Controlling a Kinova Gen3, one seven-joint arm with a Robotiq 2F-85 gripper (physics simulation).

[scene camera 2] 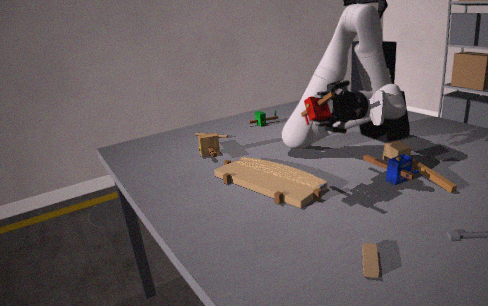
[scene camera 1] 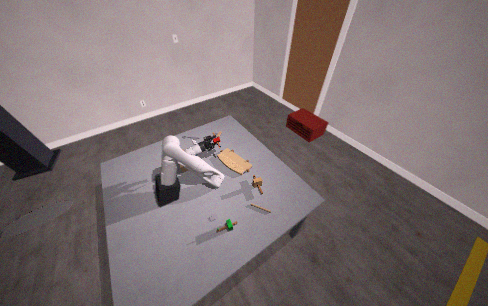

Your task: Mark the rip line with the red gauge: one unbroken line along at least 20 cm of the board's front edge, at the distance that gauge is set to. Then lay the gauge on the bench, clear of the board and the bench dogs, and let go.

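Frame: origin at the arm's base, x ahead, y left, z up, level; metres.
Seen in the pictures: gripper, between the fingertips: [scene camera 2: 316,109] [scene camera 1: 217,138]; arm's base, origin of its link: [scene camera 1: 168,180].
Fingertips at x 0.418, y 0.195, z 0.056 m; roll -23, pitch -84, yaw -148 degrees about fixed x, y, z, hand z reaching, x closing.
Offsets run from my fingertips to a thing's top centre. "spot": to the spot under its first point. Level surfaces: height alone.
The red gauge {0.013 m right, 0.013 m back, 0.047 m up} [scene camera 1: 216,141] [scene camera 2: 318,108] is held in the air by my gripper [scene camera 1: 213,142] [scene camera 2: 331,106], which is shut on it. Its wooden beam sticks out at a slant. In the scene camera 2 view the gauge is above and behind the board's right end, apart from it. The board {0.100 m right, 0.077 m ahead, 0.190 m down} [scene camera 1: 235,161] [scene camera 2: 267,182] is pale wood with one curved, rough edge. It lies flat between small brown bench dogs {0.013 m left, 0.117 m ahead, 0.185 m down} [scene camera 2: 279,197] {0.154 m right, 0.184 m ahead, 0.185 m down} [scene camera 2: 227,178]. I cannot make out a marked line on the board.
A blue gauge {0.055 m left, 0.216 m back, 0.141 m down} [scene camera 2: 399,169] lies near wooden pieces at the right. A green gauge {0.586 m right, 0.160 m back, 0.157 m down} [scene camera 1: 229,225] [scene camera 2: 260,119] and a plain wooden gauge {0.397 m right, 0.155 m ahead, 0.143 m down} [scene camera 1: 257,182] [scene camera 2: 208,145] stand on the bench {0.210 m down} [scene camera 1: 150,250] [scene camera 2: 165,200]. A thin stick {0.562 m right, 0.088 m ahead, 0.199 m down} [scene camera 1: 260,208], a small wood block {0.297 m left, 0.087 m ahead, 0.195 m down} [scene camera 2: 370,261] and a grey tool {spot: 0.342 m left, 0.113 m back, 0.202 m down} [scene camera 2: 456,235] lie there too.
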